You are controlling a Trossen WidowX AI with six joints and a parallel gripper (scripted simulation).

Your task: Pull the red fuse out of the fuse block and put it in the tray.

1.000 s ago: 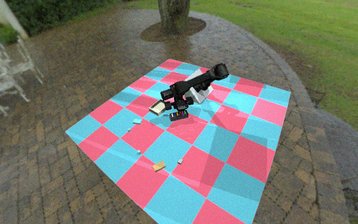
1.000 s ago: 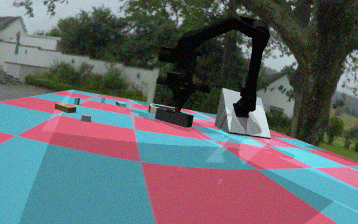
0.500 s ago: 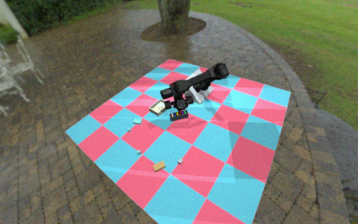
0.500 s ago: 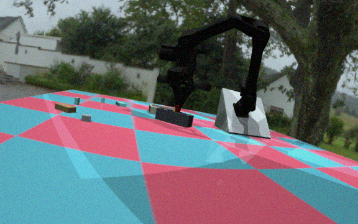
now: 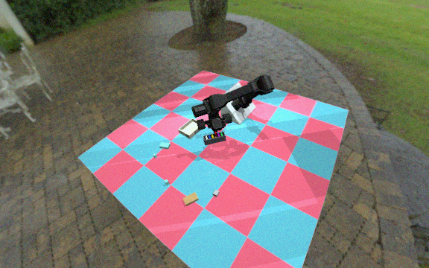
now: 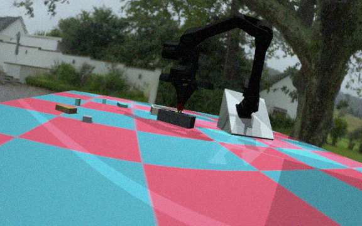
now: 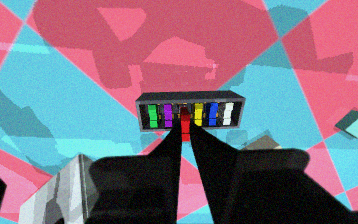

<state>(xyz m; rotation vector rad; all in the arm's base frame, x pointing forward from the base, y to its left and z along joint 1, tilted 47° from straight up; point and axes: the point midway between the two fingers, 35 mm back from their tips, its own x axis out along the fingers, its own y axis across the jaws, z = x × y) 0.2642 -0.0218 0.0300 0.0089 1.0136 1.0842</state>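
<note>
Right now the cream tray is 190 mm to the right of my gripper tip and 60 mm below it. Also, from my gripper tip: red fuse 10 mm below.
</note>
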